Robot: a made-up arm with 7 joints.
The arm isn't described. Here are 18 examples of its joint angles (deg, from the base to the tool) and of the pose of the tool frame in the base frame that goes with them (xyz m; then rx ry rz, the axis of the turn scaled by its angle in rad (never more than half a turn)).
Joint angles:
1: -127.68 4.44 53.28 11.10 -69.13 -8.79 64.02
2: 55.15 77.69 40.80 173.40 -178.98 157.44 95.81
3: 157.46 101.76 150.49 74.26 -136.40 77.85 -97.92
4: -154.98 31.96 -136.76 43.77 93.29 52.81 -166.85
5: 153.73 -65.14 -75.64 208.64 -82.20 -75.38 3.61
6: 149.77 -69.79 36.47 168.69 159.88 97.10 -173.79
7: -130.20 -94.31 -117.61 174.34 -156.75 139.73 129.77
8: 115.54 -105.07 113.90 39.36 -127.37 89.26 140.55
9: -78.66 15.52 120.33 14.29 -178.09 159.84 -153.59
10: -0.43 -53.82 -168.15 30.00 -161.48 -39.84 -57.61
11: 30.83 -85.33 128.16 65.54 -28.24 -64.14 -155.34
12: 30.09 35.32 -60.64 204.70 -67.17 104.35 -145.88
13: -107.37 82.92 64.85 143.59 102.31 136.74 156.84
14: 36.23 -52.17 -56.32 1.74 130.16 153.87 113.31
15: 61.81 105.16 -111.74 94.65 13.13 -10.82 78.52
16: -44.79 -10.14 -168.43 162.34 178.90 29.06 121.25
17: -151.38 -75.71 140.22 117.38 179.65 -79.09 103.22
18: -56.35 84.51 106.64 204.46 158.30 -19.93 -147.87
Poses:
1: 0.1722 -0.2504 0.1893 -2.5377 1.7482 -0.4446
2: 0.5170 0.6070 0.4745 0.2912 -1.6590 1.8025
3: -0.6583 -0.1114 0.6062 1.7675 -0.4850 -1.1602
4: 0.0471 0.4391 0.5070 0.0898 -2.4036 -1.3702
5: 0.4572 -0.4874 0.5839 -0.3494 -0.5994 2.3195
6: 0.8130 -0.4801 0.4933 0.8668 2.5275 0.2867
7: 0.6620 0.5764 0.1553 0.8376 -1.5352 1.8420
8: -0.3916 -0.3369 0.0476 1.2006 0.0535 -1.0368
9: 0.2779 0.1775 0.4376 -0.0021 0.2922 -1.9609
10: -0.1863 -0.0934 0.0559 2.0324 0.9151 1.1516
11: -0.6341 0.0336 -0.1069 -2.5538 -0.9937 1.0190
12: 0.2548 0.2572 1.0366 1.1658 0.7009 -0.9472
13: -0.0266 -0.8736 0.3593 -0.5646 0.5089 1.4777
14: 0.1264 -0.0963 0.4558 -0.3314 -0.5276 2.4443
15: 0.7924 0.4108 0.2491 1.6397 0.1988 2.2281
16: -0.2600 0.2130 1.1833 -0.0348 0.0211 -1.6254
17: 0.6890 0.0929 0.0716 1.9813 1.7238 -1.1372
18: 0.4202 -0.8256 0.2222 -0.0242 1.8918 -1.5602
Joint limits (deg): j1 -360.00..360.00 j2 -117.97..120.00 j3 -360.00..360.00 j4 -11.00..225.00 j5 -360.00..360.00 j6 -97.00..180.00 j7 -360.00..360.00
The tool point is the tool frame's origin. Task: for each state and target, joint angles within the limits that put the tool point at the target. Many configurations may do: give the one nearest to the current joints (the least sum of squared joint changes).
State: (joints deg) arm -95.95 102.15 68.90 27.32 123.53 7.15 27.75
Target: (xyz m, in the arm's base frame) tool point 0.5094 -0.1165 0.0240
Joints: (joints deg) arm -88.23 102.17 77.99 51.13 121.43 14.76 27.75
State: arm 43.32 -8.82 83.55 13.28 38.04 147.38 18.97
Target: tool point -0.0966 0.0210 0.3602
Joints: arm 46.49 4.16 88.93 2.11 37.23 170.80 18.97
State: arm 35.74 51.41 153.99 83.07 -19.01 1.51 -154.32
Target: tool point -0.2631 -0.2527 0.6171
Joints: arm 49.62 32.85 173.01 39.21 -23.32 9.17 -154.32
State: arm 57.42 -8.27 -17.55 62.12 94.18 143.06 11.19
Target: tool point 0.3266 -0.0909 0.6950
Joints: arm 34.63 -22.09 -51.46 60.08 94.96 143.39 11.19
